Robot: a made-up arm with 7 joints.
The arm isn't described. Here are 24 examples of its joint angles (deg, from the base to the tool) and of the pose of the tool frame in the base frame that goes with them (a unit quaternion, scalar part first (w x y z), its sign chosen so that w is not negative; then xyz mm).
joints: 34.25 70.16 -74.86 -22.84 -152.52 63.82 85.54
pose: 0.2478 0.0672 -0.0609 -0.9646 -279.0 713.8 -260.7
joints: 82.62 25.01 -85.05 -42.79 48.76 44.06 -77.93
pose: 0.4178 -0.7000 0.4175 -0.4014 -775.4 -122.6 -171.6
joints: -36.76 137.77 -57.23 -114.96 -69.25 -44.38 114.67
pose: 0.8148 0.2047 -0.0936 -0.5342 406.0 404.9 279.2
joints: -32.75 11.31 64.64 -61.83 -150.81 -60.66 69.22
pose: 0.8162 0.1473 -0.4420 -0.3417 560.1 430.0 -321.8
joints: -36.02 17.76 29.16 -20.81 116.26 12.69 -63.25
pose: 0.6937 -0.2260 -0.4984 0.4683 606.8 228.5 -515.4
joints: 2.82 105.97 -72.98 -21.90 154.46 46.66 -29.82
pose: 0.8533 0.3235 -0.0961 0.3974 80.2 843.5 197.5
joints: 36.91 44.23 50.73 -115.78 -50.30 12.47 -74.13
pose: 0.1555 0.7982 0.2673 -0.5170 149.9 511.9 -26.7
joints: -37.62 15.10 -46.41 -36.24 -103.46 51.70 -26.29
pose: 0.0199 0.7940 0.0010 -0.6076 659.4 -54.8 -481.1
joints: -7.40 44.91 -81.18 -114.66 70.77 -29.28 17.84
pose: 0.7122 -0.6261 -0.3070 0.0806 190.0 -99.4 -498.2
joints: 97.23 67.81 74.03 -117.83 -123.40 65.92 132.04
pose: 0.2018 0.5094 -0.6955 -0.4648 99.3 512.0 124.8
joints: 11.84 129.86 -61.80 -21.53 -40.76 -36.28 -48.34
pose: 0.1356 0.0312 0.6176 -0.7741 192.1 716.6 525.9
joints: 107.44 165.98 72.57 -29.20 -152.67 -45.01 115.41
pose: 0.3858 0.5765 0.3177 -0.6464 770.8 368.1 -86.3
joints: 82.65 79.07 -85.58 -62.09 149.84 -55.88 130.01
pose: 0.0895 0.3844 -0.4889 0.7780 -677.4 390.1 63.9
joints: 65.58 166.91 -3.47 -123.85 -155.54 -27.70 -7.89
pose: 0.8891 0.1847 -0.1711 0.3823 360.2 234.0 -179.6
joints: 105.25 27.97 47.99 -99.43 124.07 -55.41 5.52
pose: 0.2247 0.5349 -0.6671 0.4673 -441.6 446.9 -10.9
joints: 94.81 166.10 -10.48 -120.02 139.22 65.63 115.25
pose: 0.2894 0.6767 0.3648 0.5704 193.9 361.7 -286.9
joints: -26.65 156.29 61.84 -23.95 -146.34 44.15 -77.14
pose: 0.1264 0.1950 0.8945 0.3820 -213.0 249.2 846.8
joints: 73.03 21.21 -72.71 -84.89 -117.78 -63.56 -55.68
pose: 0.2121 0.2766 0.7348 0.5819 -422.4 -290.8 -400.6
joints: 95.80 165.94 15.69 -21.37 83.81 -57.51 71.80
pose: 0.7638 -0.0706 -0.5938 -0.2431 735.4 520.4 58.0
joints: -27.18 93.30 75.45 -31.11 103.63 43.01 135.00
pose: 0.2275 0.9157 -0.0122 -0.3311 100.6 796.0 304.0
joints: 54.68 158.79 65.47 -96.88 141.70 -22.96 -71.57
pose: 0.4268 0.1118 -0.7283 -0.5243 632.9 -76.4 239.6
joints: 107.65 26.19 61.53 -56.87 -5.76 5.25 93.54
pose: 0.4048 0.7143 -0.1806 0.5415 -695.0 313.8 286.6
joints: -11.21 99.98 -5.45 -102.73 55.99 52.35 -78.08
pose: 0.5101 0.4785 -0.0826 -0.7100 520.2 375.8 223.8
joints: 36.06 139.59 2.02 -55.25 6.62 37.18 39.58
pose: 0.4969 0.8258 -0.1875 -0.1898 530.5 529.2 398.9
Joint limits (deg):
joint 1: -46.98..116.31
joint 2: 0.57..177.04
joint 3: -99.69..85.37
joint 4: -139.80..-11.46
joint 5: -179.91..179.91
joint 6: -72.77..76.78
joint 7: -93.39..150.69
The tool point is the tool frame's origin. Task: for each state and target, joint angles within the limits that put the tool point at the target. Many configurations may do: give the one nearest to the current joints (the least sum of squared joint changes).
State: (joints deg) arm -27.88 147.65 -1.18 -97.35 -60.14 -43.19 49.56
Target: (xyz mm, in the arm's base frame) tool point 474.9 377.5 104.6
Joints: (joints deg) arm 0.76 129.39 -33.35 -114.57 -61.97 -41.85 48.97
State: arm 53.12 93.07 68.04 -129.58 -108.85 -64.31 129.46
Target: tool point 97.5 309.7 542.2
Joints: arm 13.39 91.79 85.37 -110.95 -105.36 -63.97 129.61
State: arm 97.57 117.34 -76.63 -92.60 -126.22 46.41 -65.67
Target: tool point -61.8 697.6 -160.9
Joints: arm 57.33 107.86 -42.42 -77.27 -127.17 49.58 -67.38
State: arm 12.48 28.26 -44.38 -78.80 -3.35 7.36 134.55
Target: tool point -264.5 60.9 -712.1
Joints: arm 36.56 20.50 -52.31 -49.77 -2.08 -0.68 133.83
